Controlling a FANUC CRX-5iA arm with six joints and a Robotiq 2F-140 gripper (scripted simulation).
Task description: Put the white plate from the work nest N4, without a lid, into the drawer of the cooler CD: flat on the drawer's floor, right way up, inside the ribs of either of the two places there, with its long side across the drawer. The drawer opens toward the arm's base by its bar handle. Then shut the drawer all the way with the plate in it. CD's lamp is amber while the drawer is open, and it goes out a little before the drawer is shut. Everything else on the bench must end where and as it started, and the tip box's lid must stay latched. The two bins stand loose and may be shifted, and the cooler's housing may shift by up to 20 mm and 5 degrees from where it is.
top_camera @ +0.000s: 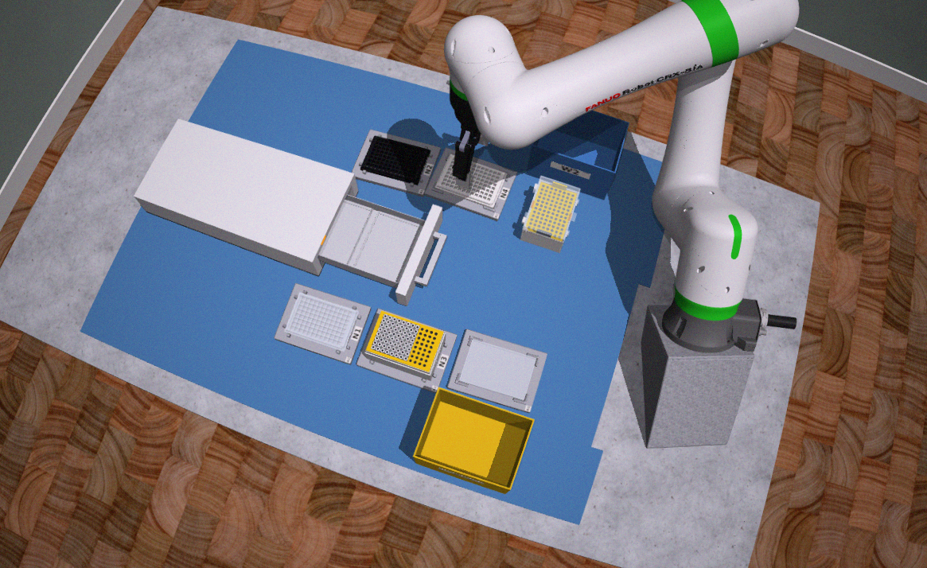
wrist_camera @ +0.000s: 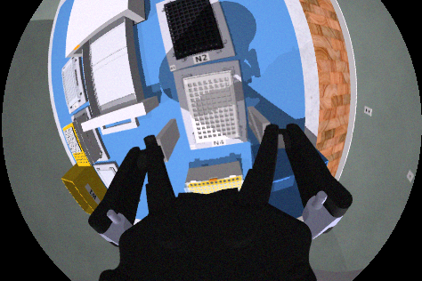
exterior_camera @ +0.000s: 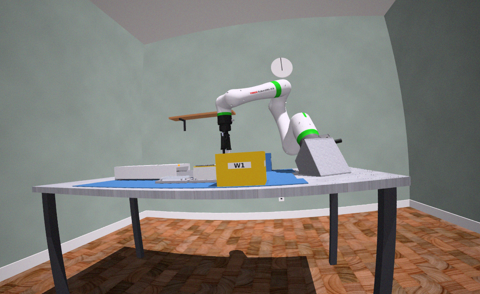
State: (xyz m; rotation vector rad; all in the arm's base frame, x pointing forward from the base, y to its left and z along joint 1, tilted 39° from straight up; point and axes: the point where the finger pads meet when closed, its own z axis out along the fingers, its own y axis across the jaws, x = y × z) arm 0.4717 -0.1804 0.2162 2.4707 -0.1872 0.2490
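Now: hand 90 mm above the white plate. From my hand the other things lie so: black plate: 170 mm ahead, 90 mm below, 20 mm to the right; then blue bin W2: 210 mm behind, 100 mm to the right, 80 mm below; then N4 label: 100 mm below, 70 mm behind, 10 mm to the left.
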